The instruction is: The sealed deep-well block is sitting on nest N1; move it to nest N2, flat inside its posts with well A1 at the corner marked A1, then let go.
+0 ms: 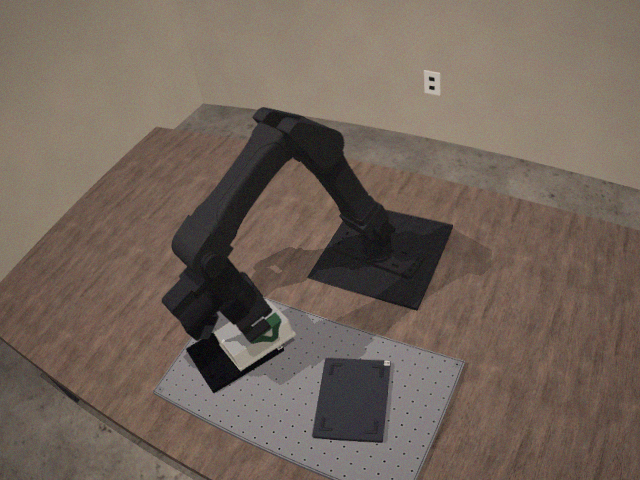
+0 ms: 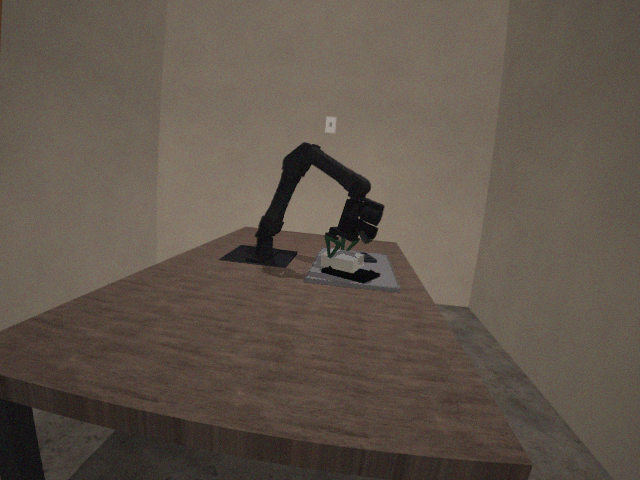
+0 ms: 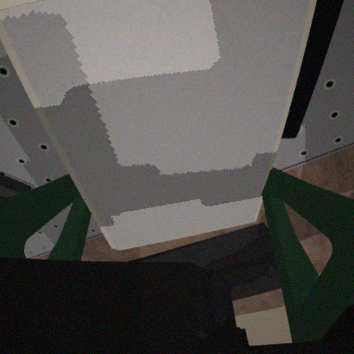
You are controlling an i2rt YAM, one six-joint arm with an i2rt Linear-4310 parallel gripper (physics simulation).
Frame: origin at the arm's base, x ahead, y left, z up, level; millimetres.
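Seen in the pictures: gripper, fingertip midpoint: (image 1: 263, 324) (image 2: 336, 256) (image 3: 177, 177); arm's base, origin of the base link: (image 1: 377, 254) (image 2: 264, 255).
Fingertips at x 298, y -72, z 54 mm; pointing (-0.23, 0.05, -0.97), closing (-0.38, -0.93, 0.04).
Observation:
Offsets run from my fingertips to a thing's top centre. Level surfaces: height alone.
The pale sealed block {19 mm up, 25 mm ahead, 7 mm right} (image 1: 240, 356) (image 2: 343, 262) (image 3: 185, 115) hangs a little above the black left nest {25 mm down, 63 mm ahead, 39 mm right} (image 1: 209, 364) (image 2: 364, 275) (image 3: 316, 65) and is offset toward the arm's base. My gripper (image 1: 253, 330) (image 2: 339, 252) (image 3: 177, 177) is shut on the block, its green fingers against the two long sides near the end toward the base. The block's top looks roughly level. The dark grey right nest {29 mm down, 34 mm ahead, 218 mm left} (image 1: 354, 400) holds no block and has a small white tag at its upper right corner. The nest names and well A1 cannot be read.
Both nests are on the grey perforated board (image 1: 423, 392) (image 2: 390, 284). The arm's dark base plate (image 1: 434, 248) (image 2: 232, 254) lies behind the board on the wooden table {60 mm down} (image 1: 516, 320) (image 2: 258, 351). The table's front edge passes left of the board.

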